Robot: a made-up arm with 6 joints.
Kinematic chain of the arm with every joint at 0, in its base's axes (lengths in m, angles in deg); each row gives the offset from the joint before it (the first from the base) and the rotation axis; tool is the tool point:
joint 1: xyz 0 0 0.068 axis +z
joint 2: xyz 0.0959 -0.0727 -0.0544 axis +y
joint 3: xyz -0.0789 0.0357 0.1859 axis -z
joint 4: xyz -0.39 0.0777 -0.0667 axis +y
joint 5: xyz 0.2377 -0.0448 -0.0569 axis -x
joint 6: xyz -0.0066 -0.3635 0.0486 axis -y
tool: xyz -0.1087 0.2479 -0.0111
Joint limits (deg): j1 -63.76..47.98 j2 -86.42..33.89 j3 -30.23..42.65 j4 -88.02..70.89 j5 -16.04..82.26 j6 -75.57..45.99
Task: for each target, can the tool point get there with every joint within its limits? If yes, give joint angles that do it. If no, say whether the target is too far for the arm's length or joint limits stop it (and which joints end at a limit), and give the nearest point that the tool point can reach.
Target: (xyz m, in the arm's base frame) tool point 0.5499 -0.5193 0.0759
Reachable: no: joint limits stop it (at a limit: joint 1, joint 3, joint 4, joint 5) | nearest point 0.1111 -0.3087 0.1512 | short by 0.493 m
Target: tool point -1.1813 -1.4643 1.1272
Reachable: no: too far | nearest point -0.3173 -0.3934 0.3593 | short by 1.576 m
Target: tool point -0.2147 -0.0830 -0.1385
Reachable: yes | joints 26.92 -28.04 23.03 51.28 52.71 33.82
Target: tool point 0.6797 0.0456 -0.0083
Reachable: no: joint limits stop it (at a limit: joint 2, joint 3, joint 4, joint 5, joint 6) | nearest point 0.2851 0.0191 -0.1403 | short by 0.417 m
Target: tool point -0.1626 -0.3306 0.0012
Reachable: yes | joints 37.01 -32.87 -12.39 -32.24 11.64 -20.07
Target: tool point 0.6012 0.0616 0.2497
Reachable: no: joint limits stop it (at a limit: joint 1, joint 2, joint 3, joint 5, joint 6) | nearest point 0.3382 0.0780 0.4183 | short by 0.313 m
